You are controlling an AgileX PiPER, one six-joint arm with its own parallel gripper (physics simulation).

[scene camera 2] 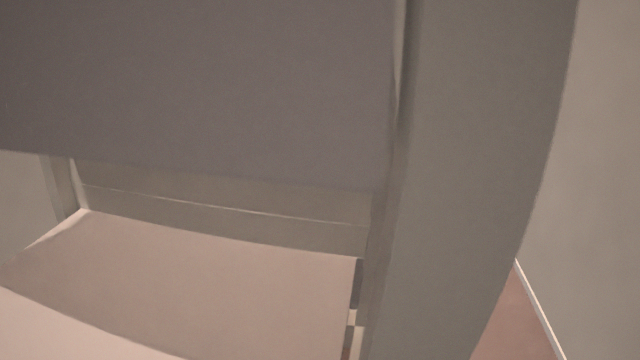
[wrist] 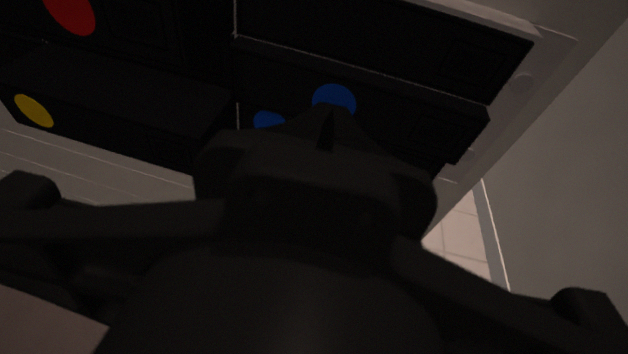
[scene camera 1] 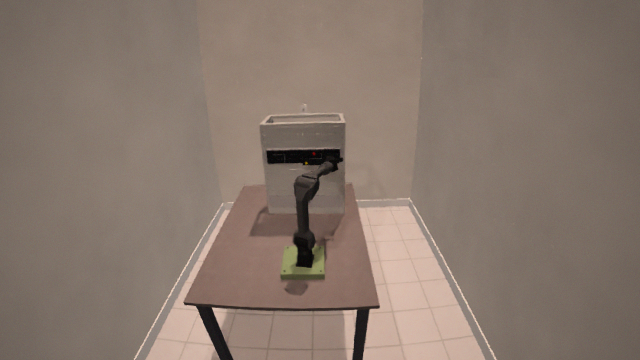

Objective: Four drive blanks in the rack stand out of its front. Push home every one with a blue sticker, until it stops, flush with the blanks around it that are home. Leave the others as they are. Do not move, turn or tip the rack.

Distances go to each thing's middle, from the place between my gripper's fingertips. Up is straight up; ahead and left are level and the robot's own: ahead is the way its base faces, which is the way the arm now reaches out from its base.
I see my gripper 110 mm to the right of the yellow-stickered blank (wrist: 149, 115), 30 mm short of it and 20 mm above it.
